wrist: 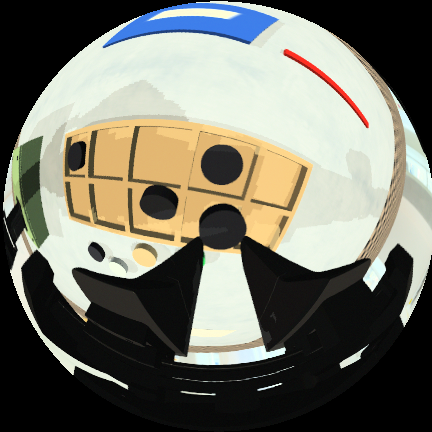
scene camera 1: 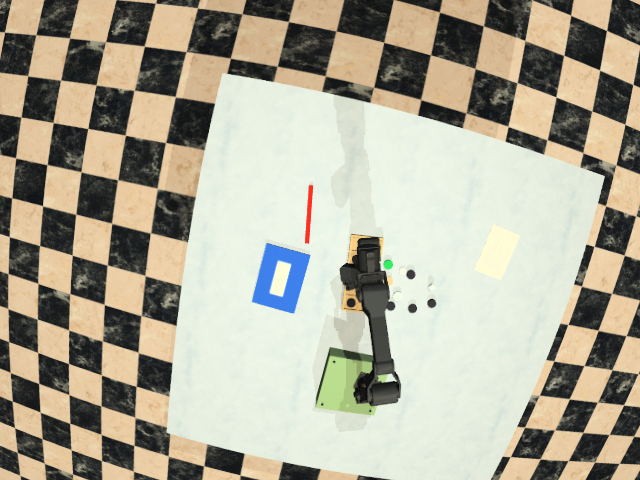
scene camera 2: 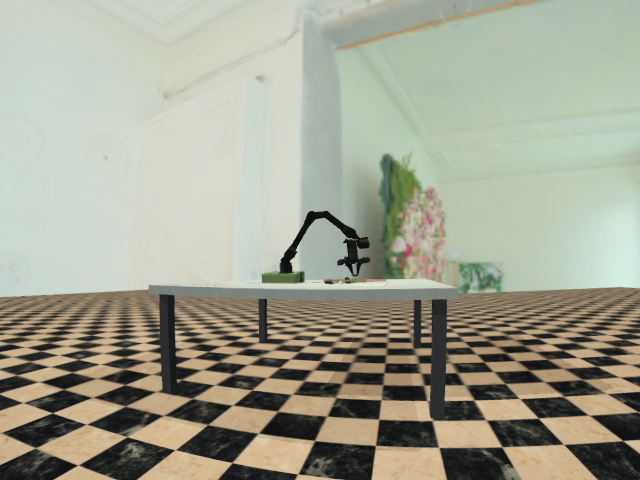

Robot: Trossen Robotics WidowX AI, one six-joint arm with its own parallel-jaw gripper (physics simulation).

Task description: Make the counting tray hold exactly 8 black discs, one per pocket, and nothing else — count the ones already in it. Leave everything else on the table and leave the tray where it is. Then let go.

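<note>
The counting tray [scene camera 1: 355, 253] [wrist: 161, 152] is tan, with two rows of pockets. Three black discs lie in it: one in an end pocket [scene camera 1: 351, 302] [wrist: 76, 156], one in the far row [wrist: 222, 164] and one in the near row [wrist: 159, 202], as the wrist view shows. My gripper [scene camera 2: 355, 275] [wrist: 221, 241] is shut on a black disc [wrist: 222, 226], held above the tray's near row, next to the far-row disc. Loose black discs [scene camera 1: 410, 273] [scene camera 1: 390, 305] [scene camera 1: 412, 308] [scene camera 1: 431, 303] lie beside the tray. The arm hides much of the tray in the first scene view.
Near the tray lie a green disc [scene camera 1: 388, 264], a tan disc [scene camera 1: 389, 280] [wrist: 145, 255] and white pieces [scene camera 1: 397, 296] [scene camera 1: 403, 270] [scene camera 1: 432, 287]. A blue frame [scene camera 1: 262, 273], a red stick [scene camera 1: 309, 214] and a cream card [scene camera 1: 497, 252] lie farther out. The green base [scene camera 1: 336, 382] stands below the tray.
</note>
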